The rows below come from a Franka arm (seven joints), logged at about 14 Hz.
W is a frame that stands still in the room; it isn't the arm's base.
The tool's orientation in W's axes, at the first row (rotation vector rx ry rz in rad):
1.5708 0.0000 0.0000
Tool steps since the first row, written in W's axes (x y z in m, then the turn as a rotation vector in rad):
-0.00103 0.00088 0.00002 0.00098 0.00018 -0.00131
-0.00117 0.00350 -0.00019 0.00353 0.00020 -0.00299
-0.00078 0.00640 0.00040 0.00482 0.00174 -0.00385
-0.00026 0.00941 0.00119 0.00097 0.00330 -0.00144
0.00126 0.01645 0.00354 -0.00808 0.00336 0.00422
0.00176 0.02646 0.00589 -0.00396 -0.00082 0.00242
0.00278 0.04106 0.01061 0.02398 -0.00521 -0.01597
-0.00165 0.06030 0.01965 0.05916 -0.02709 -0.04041
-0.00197 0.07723 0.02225 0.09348 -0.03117 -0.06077
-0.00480 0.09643 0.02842 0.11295 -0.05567 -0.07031
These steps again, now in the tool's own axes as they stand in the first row. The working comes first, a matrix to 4 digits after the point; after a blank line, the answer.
The tool's axes in the first row as the columns of a matrix, in W's axes (used below as rounded here):
1.0000 0.0000 0.0000
0.0000 0.0000 -1.0000
0.0000 1.0000 0.0000

-0.00103 0.00002 -0.00088 0.00098 -0.00131 -0.00018
-0.00117 -0.00019 -0.00350 0.00353 -0.00299 -0.00020
-0.00078 0.00040 -0.00640 0.00482 -0.00385 -0.00174
-0.00026 0.00119 -0.00941 0.00097 -0.00144 -0.00330
0.00126 0.00354 -0.01645 -0.00808 0.00422 -0.00336
0.00176 0.00589 -0.02646 -0.00396 0.00242 0.00082
0.00278 0.01061 -0.04106 0.02398 -0.01597 0.00521
-0.00165 0.01965 -0.06030 0.05916 -0.04041 0.02709
-0.00197 0.02225 -0.07723 0.09348 -0.06077 0.03117
-0.00480 0.02842 -0.09643 0.11295 -0.07031 0.05567

